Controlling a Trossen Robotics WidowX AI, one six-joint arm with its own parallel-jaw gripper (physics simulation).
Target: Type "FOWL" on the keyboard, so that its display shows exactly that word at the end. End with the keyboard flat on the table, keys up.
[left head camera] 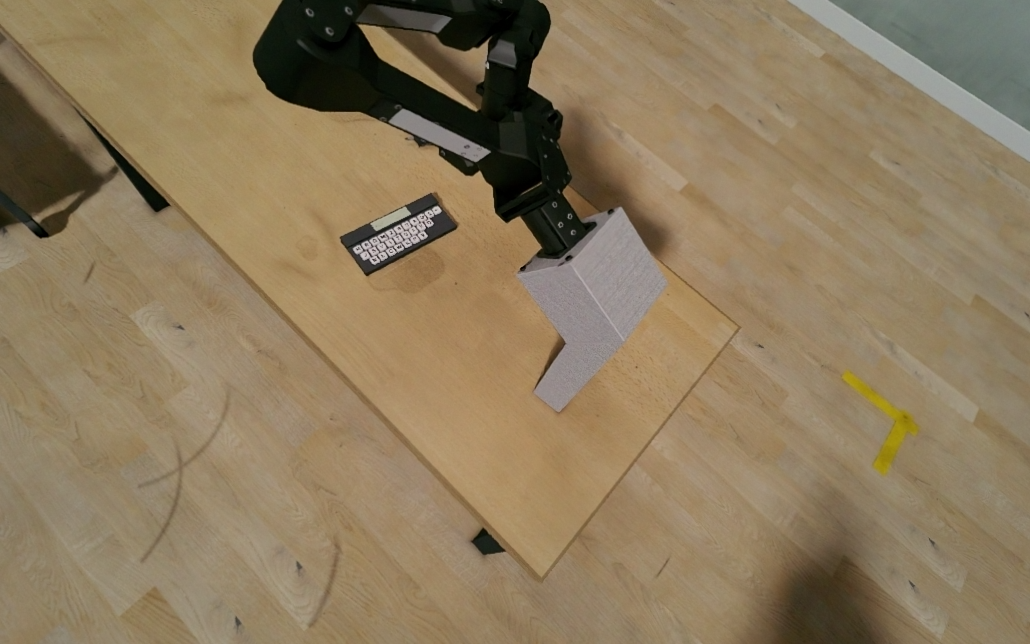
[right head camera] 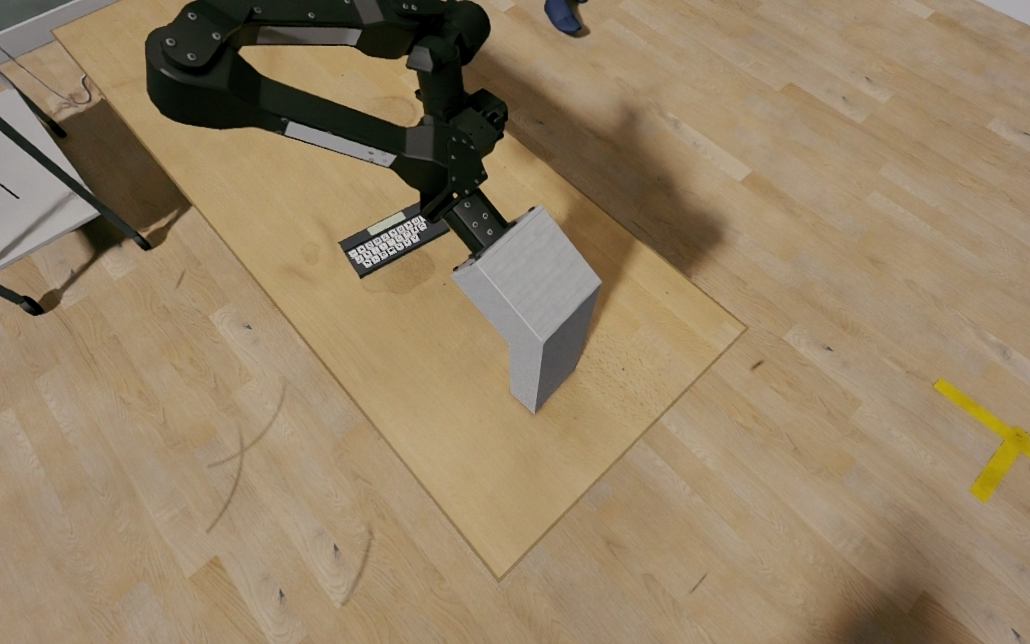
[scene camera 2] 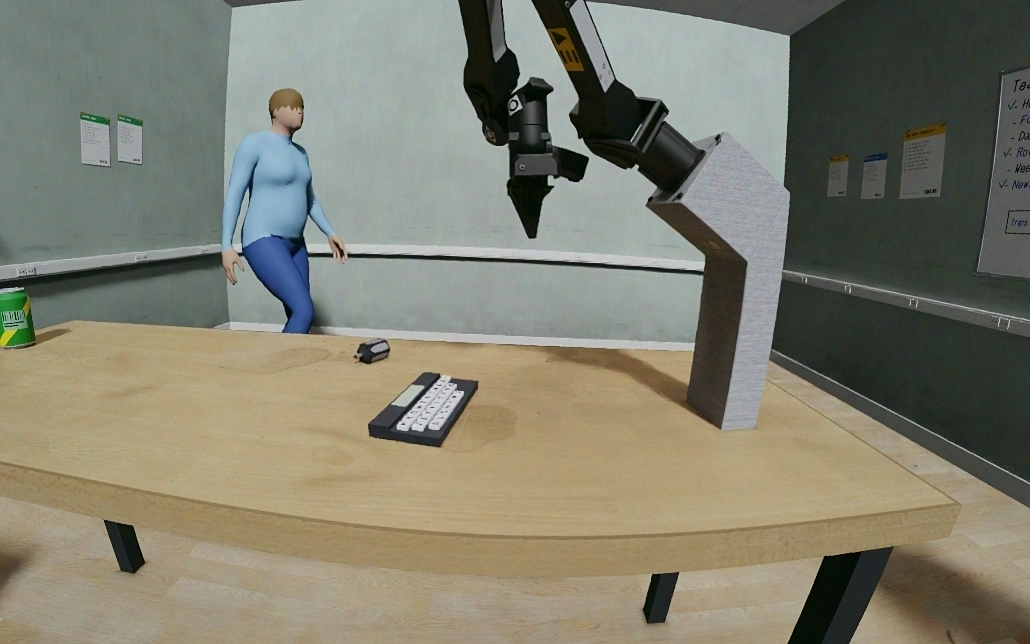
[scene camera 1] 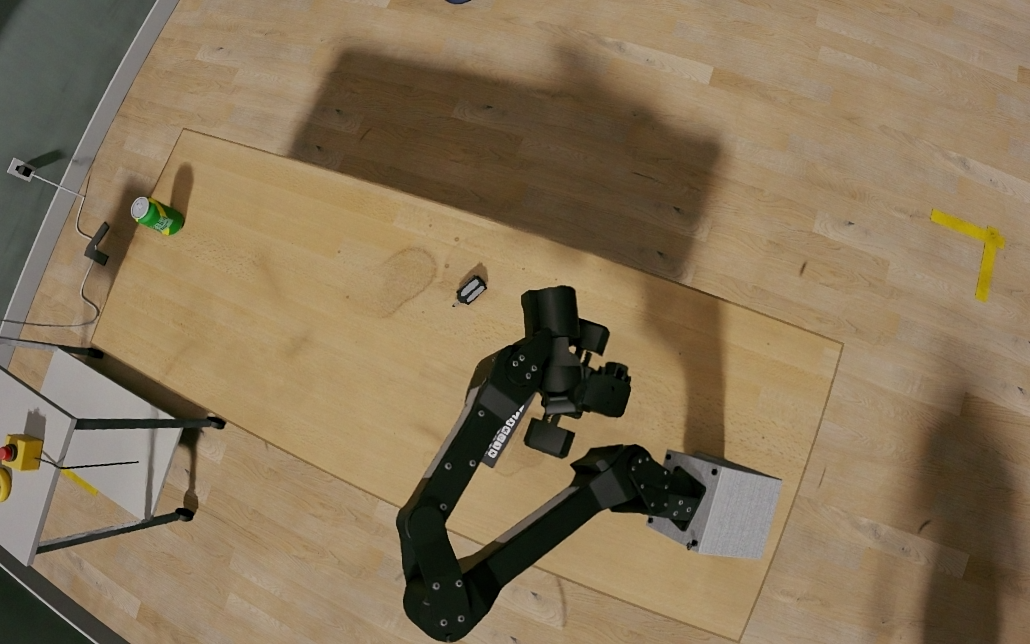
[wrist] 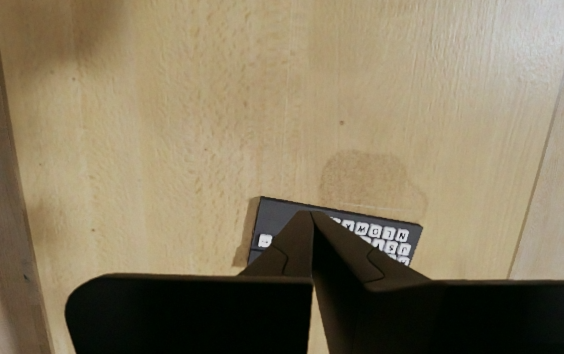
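Note:
A small dark keyboard (left head camera: pixel 366 264) (right head camera: pixel 362 268) (scene camera 2: pixel 383 429) (wrist: pixel 276 212) with white keys lies flat on the table (left head camera: pixel 486 455) (scene camera 2: pixel 531 516), keys up. Its pale display (left head camera: pixel 390 219) (right head camera: pixel 385 223) (scene camera 2: pixel 407 394) shows no text that I can read. In scene camera 1 the arm hides most of the keyboard. My gripper (scene camera 2: pixel 532 233) (wrist: pixel 308 222) is shut and empty, fingers pointing down, high above the table. In the wrist view its fingertips cover part of the keyboard, including some keys.
The arm hangs from a grey angled stand (left head camera: pixel 588 296) (right head camera: pixel 535 288) (scene camera 1: pixel 736 508) (scene camera 2: pixel 744 280) on the table. A small black-and-grey object (scene camera 1: pixel 471 290) (scene camera 2: pixel 372 350) lies beyond the keyboard. A green can (scene camera 1: pixel 157 215) (scene camera 2: pixel 16 318) stands at the far end. A person (scene camera 2: pixel 274 189) is behind the table.

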